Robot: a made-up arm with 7 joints. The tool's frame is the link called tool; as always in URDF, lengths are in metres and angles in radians. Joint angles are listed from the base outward. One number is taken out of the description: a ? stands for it. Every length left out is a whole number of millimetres.
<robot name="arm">
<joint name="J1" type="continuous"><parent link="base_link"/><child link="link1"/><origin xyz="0.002 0.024 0.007" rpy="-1.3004 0.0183 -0.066"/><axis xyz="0 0 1"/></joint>
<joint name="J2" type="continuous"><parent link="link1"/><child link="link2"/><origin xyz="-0.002 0.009 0" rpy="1.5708 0 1.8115"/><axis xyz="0 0 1"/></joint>
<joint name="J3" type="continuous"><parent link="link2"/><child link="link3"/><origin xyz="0.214 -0.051 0" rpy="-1.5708 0 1.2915"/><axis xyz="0 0 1"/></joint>
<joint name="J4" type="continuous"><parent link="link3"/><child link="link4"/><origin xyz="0.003 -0.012 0" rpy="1.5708 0 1.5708"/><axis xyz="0 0 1"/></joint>
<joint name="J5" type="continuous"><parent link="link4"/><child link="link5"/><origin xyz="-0.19 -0.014 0" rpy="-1.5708 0 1.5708"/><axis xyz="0 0 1"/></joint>
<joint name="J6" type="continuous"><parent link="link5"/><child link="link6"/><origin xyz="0 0 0" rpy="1.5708 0 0"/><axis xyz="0 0 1"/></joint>
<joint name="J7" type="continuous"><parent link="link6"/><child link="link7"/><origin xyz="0 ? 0" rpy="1.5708 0 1.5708"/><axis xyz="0 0 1"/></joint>
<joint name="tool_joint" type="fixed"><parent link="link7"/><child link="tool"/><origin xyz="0 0 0" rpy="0 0 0"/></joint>
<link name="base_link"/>
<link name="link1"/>
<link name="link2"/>
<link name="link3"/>
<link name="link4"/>
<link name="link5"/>
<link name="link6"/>
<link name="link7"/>
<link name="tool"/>
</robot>
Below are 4 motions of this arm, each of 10 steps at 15 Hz.
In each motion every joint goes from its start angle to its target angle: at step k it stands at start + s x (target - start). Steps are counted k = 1, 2, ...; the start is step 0. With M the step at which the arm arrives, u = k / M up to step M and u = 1 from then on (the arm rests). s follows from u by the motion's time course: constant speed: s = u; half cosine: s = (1 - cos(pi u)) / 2; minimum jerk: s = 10 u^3 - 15 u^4 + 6 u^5.
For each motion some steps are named. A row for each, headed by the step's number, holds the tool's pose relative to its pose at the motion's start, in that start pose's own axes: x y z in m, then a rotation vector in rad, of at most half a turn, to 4 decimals.
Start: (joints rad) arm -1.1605 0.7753 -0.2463 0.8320 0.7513 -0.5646 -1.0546
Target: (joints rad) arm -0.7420 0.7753 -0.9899 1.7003 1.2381 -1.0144 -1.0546
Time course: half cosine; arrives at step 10
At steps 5, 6, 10:
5: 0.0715 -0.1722 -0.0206 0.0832 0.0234 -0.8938
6: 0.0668 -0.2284 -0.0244 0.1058 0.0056 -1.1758
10: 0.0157 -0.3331 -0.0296 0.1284 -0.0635 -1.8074

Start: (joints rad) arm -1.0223 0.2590 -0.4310 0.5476 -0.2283 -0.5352 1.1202
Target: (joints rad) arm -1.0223 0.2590 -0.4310 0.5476 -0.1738 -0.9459 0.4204
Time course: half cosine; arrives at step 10
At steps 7, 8, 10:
7: -0.0016 0.0010 0.0096 -0.2243 -0.2453 -0.5785
8: -0.0019 0.0013 0.0109 -0.2460 -0.2898 -0.6582
10: -0.0023 0.0017 0.0119 -0.2627 -0.3302 -0.7267

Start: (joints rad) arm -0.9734 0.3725 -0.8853 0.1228 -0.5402 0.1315 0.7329
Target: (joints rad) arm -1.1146 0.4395 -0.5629 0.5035 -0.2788 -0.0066 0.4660
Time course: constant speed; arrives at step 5
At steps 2, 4, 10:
2: 0.0340 0.0432 0.0025 0.0866 -0.0761 0.0963
4: 0.0593 0.0897 0.0073 0.1743 -0.1246 0.1801
10: 0.0686 0.1133 0.0101 0.2165 -0.1379 0.2168

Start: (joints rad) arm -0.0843 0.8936 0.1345 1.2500 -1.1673 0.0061 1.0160
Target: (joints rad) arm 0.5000 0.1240 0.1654 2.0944 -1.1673 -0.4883 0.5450
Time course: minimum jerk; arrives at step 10
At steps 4, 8, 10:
4: 0.0507 0.0913 -0.1353 0.2277 0.0914 0.1815
8: 0.0122 0.3882 -0.2788 0.7698 0.2292 0.5213
10: -0.0013 0.4160 -0.2810 0.8267 0.2457 0.5468

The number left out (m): 0.03
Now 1 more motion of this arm.
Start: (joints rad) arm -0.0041 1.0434 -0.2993 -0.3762 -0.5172 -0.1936 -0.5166
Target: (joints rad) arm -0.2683 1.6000 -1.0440 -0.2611 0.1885 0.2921 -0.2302
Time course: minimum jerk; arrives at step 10
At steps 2, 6, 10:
2: 0.0006 -0.0013 -0.0028 0.0205 0.0734 -0.0280
6: -0.0360 -0.0091 -0.0320 0.3932 0.8543 -0.2432
10: -0.0803 -0.0063 -0.0359 0.6652 1.2114 -0.3176

